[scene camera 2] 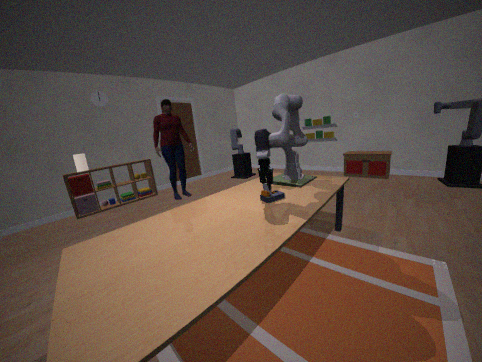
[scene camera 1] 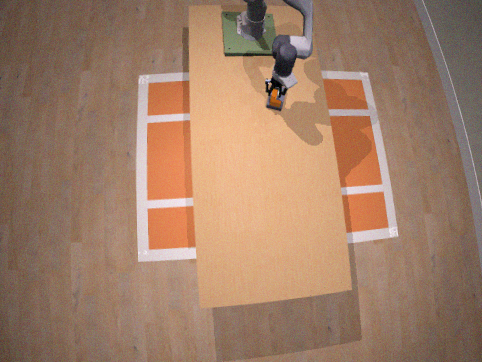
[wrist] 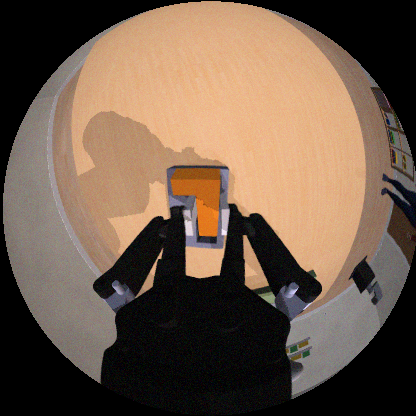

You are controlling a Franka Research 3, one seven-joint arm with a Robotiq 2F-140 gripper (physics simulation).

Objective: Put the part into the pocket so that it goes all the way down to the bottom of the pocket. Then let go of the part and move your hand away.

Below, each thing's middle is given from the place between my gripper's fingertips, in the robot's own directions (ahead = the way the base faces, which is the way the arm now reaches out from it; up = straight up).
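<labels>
Measured from my hand, the grey-blue pocket block [wrist: 173,200] is 20 mm below, 30 mm to the left and 10 mm behind. As for the orange L-shaped part [wrist: 204,183], I find it 10 mm behind my hand and 10 mm to the left of it.
</labels>
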